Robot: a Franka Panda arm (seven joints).
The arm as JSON. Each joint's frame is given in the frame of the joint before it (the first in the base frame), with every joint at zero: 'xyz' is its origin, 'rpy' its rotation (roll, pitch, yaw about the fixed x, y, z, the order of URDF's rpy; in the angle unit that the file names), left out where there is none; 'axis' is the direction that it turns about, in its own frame. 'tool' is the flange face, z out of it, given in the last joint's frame.
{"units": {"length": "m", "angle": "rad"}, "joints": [
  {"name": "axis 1", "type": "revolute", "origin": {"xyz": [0.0, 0.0, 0.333]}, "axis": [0.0, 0.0, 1.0]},
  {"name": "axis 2", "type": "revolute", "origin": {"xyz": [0.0, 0.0, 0.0], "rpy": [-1.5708, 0.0, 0.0]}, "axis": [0.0, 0.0, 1.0]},
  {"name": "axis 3", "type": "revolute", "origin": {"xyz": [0.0, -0.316, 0.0], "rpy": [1.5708, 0.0, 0.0]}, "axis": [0.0, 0.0, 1.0]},
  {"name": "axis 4", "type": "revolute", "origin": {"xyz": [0.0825, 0.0, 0.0], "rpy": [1.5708, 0.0, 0.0]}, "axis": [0.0, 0.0, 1.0]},
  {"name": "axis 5", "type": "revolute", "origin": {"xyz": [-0.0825, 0.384, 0.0], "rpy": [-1.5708, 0.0, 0.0]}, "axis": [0.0, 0.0, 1.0]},
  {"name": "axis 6", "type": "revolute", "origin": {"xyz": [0.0, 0.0, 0.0], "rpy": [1.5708, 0.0, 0.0]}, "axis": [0.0, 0.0, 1.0]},
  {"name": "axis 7", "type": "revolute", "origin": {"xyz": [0.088, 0.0, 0.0], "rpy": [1.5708, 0.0, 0.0]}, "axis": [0.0, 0.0, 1.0]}
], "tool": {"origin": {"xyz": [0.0, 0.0, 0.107]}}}
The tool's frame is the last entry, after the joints.
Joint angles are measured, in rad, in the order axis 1, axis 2, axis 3, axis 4, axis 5, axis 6, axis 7. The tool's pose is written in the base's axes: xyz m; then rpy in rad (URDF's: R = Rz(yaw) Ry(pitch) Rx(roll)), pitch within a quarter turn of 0, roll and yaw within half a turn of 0. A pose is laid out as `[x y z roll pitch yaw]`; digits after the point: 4 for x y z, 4 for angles.
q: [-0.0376 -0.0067 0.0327 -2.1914 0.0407 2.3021 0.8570]
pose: [0.5417 -0.0018 0.3998 -3.0314 -0.0514 -0.8901]
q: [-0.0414 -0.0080 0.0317 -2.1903 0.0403 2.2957 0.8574]
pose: [0.5413 -0.0044 0.4004 -3.0346 -0.0490 -0.8947]
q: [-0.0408 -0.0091 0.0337 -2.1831 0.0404 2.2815 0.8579]
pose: [0.5416 -0.0029 0.4029 -3.0389 -0.0450 -0.8920]
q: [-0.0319 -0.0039 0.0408 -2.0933 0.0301 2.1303 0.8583]
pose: [0.5479 0.0062 0.4273 -3.0938 -0.0069 -0.8650]
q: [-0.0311 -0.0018 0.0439 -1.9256 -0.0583 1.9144 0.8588]
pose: [0.5578 0.0030 0.4861 3.0983 -0.0350 -0.8253]
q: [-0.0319 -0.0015 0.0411 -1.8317 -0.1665 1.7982 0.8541]
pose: [0.5593 -0.0088 0.5217 3.0089 -0.0980 -0.7982]
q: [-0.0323 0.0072 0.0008 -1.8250 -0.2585 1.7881 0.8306]
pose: [0.5600 -0.0395 0.5208 2.9336 -0.1485 -0.7850]
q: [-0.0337 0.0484 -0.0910 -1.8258 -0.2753 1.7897 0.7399]
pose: [0.5612 -0.0929 0.4979 2.8801 -0.1098 -0.7787]
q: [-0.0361 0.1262 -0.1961 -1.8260 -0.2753 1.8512 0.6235]
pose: [0.5666 -0.1518 0.4590 2.8483 -0.0720 -0.7549]
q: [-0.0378 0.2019 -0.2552 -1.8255 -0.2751 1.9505 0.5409]
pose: [0.5765 -0.1849 0.4242 2.8397 -0.0755 -0.7073]
